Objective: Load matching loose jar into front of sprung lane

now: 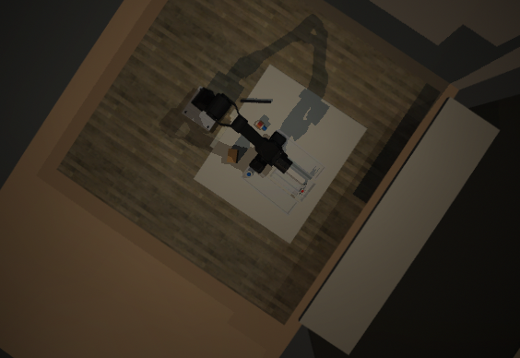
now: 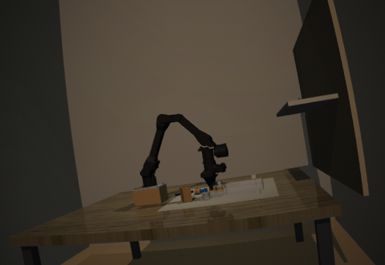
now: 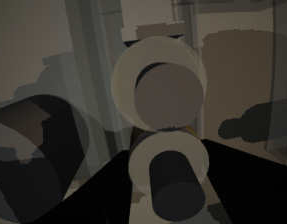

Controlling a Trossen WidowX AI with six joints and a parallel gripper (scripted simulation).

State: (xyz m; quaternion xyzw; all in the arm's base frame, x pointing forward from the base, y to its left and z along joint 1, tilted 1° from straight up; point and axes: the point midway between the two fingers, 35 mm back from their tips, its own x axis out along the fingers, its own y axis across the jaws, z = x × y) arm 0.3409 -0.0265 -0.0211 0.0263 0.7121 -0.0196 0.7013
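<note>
The grey cylinder is 1 cm ahead of my gripper tip and 8 cm to the left of it. The rest, counted from my gripper tip: wooden block (12 cm behind, 10 cm to the right, 1 cm above); thin dark bar (18 cm behind, 17 cm to the left, 2 cm below); clear lane (14 cm ahead, 3 cm to the right, 1 cm below).
</note>
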